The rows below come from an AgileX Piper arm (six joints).
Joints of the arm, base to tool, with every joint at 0 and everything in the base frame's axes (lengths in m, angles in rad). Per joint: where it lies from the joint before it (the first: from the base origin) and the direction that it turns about. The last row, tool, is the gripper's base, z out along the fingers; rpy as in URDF.
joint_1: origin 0 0 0.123 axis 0 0 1
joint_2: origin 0 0 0 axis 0 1 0
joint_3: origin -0.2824 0 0.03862 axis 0 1 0
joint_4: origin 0.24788 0 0.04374 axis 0.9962 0 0.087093
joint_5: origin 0 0 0 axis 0 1 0
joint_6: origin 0.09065 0 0.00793 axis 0.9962 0 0.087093
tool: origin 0 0 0 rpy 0 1.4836 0
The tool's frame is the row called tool.
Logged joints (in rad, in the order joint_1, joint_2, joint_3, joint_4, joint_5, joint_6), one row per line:
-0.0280 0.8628 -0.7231 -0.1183 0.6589 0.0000
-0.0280 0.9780 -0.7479 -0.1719 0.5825 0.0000
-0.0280 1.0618 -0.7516 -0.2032 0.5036 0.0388
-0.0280 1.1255 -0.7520 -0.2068 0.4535 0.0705
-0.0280 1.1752 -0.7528 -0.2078 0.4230 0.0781
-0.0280 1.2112 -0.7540 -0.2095 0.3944 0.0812
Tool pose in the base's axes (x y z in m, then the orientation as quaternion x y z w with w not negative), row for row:
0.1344 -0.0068 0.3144 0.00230 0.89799 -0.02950 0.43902
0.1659 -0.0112 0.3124 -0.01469 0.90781 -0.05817 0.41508
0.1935 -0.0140 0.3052 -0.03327 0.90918 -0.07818 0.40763
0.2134 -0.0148 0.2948 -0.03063 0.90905 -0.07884 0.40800
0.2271 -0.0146 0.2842 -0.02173 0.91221 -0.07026 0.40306
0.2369 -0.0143 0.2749 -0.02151 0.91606 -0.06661 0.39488
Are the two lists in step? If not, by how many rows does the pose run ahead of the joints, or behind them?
The pose runs 1 row behind the joints: the pose in row i belongs to the joints in row i - 1.
